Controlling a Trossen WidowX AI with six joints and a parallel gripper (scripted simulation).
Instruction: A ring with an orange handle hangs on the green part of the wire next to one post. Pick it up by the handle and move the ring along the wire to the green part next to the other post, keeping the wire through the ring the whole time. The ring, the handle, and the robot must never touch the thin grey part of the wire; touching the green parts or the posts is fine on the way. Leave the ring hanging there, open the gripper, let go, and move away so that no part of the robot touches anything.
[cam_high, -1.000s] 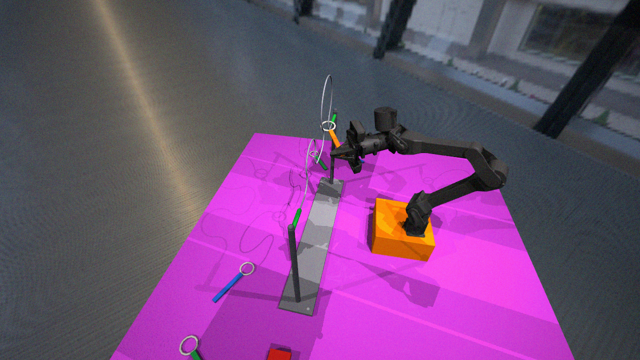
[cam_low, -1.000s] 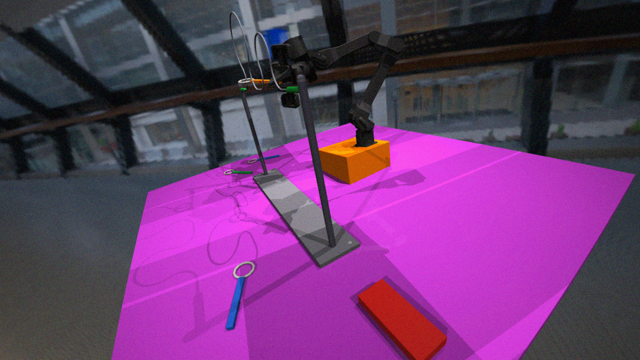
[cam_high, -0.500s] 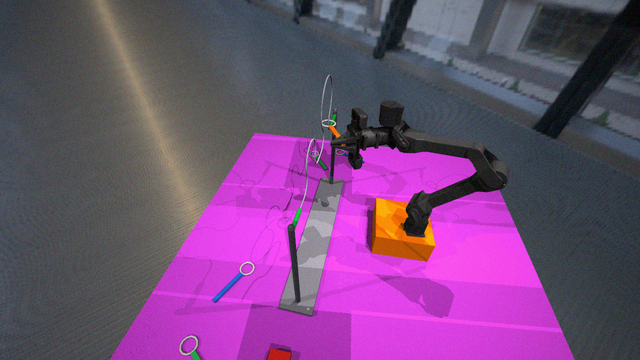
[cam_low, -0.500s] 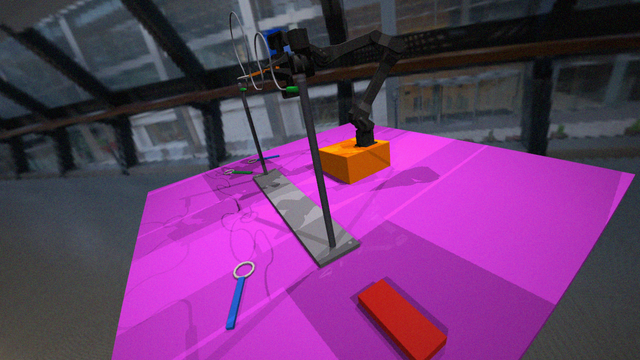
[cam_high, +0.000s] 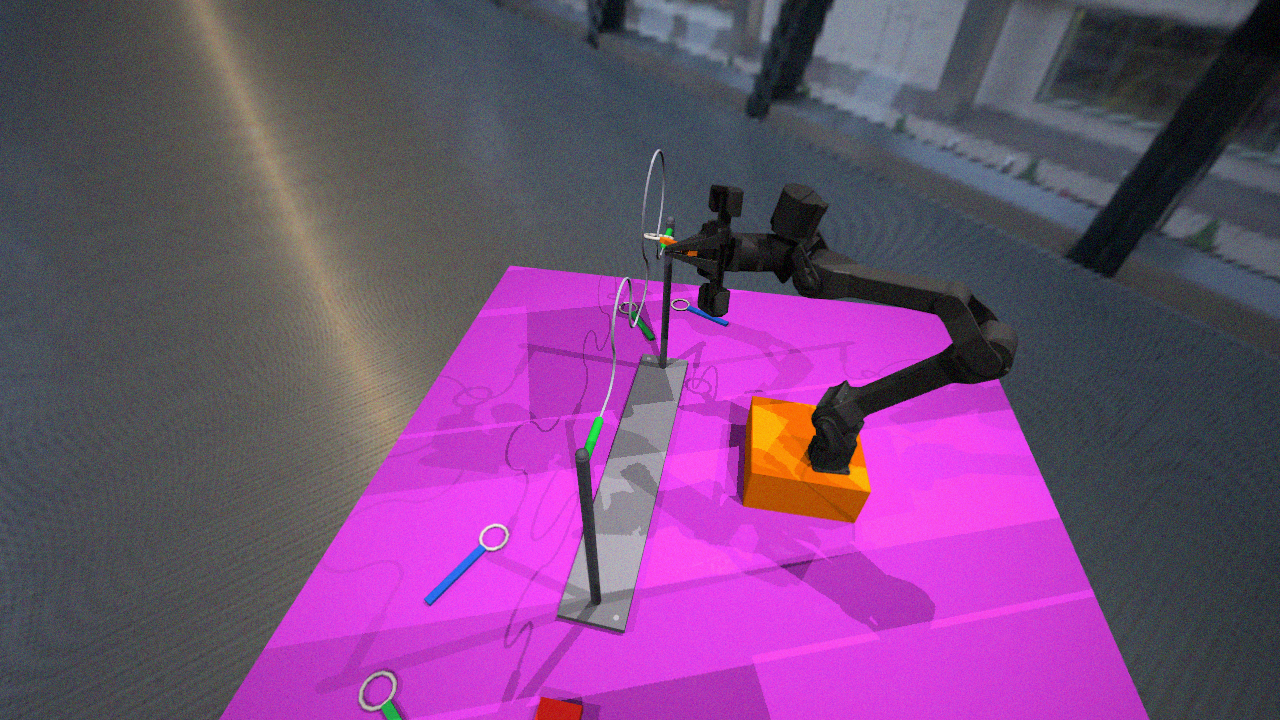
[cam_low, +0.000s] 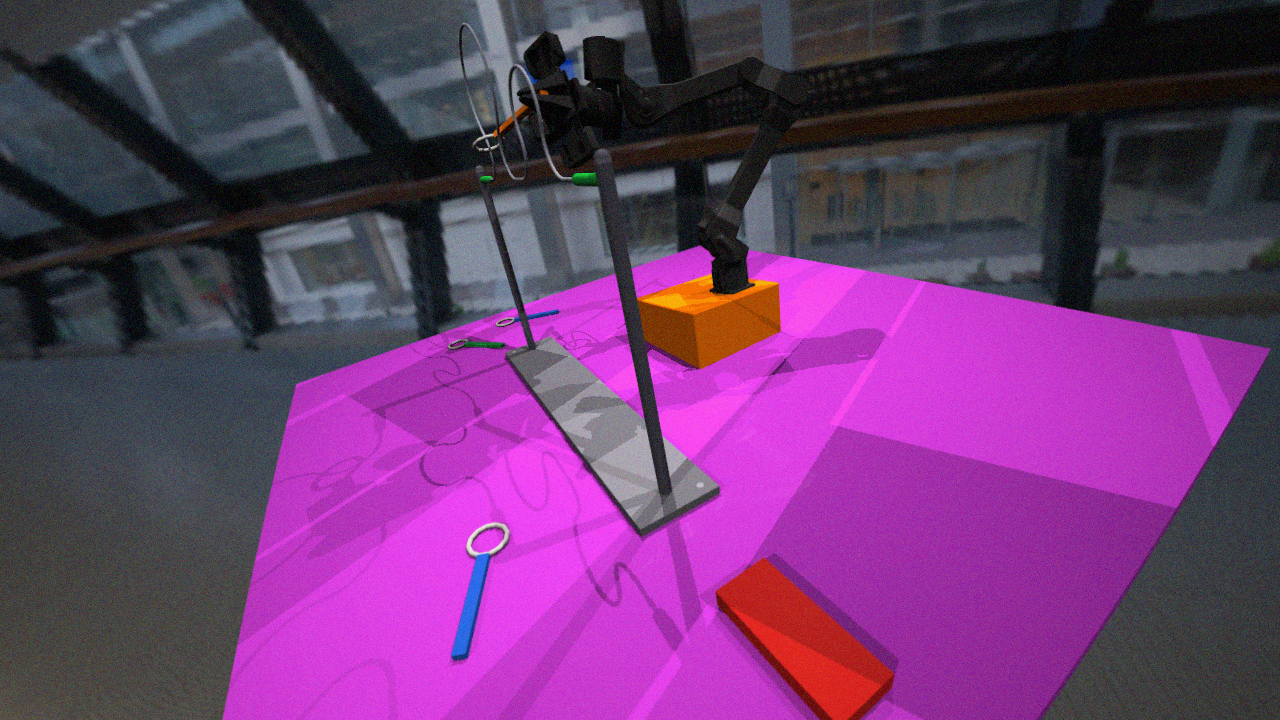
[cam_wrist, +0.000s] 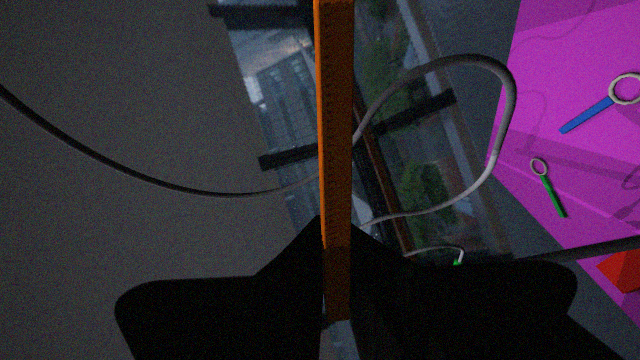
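Right now my gripper tip is 9 cm to the left of the ring with orange handle and 4 cm above it. The rest, counted from my gripper tip: red block 52 cm to the left, 47 cm below, 11 cm ahead; ring with blue handle 47 cm below, 30 cm ahead, 24 cm to the left.
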